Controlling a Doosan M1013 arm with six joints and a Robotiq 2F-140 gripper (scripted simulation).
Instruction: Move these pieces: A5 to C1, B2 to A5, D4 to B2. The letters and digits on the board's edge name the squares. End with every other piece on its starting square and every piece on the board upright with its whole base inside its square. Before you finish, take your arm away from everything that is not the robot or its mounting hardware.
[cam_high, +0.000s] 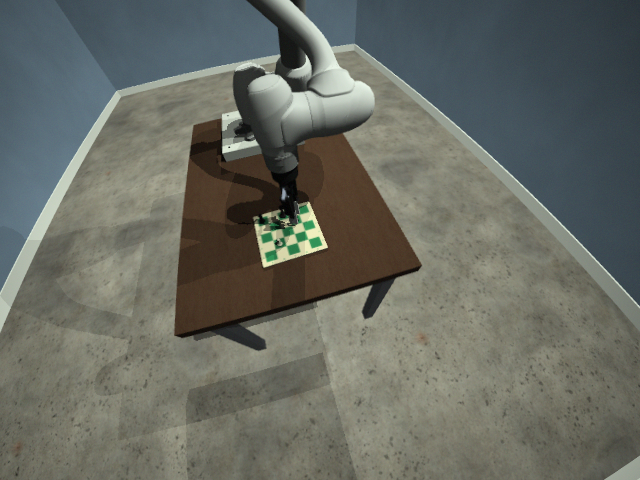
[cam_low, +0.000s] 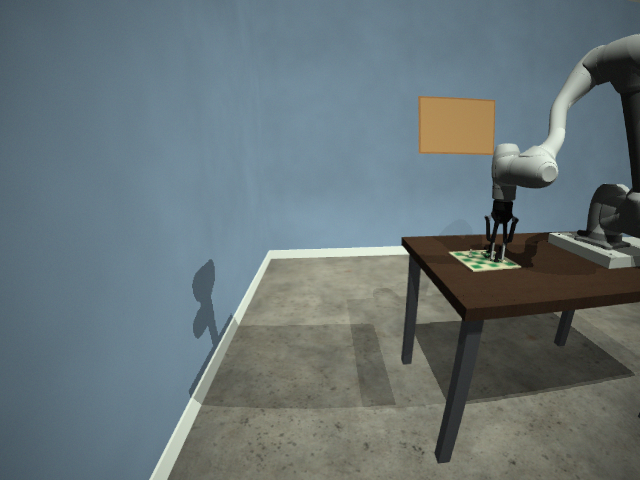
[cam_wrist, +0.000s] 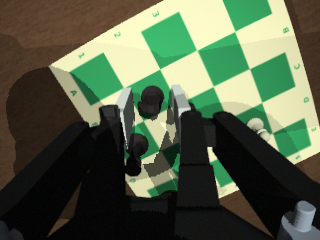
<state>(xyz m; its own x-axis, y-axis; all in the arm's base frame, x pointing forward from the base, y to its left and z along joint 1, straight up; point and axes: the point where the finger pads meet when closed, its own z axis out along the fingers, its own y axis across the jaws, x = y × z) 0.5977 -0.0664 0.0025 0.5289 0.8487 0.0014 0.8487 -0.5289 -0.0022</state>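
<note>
The black chess piece lies 3 cm below my hand. The rest, counted from my hand: small pale piece: 7 cm ahead, 9 cm to the right, 3 cm below; cream chessboard: 3 cm ahead, 4 cm to the right, 5 cm below.
</note>
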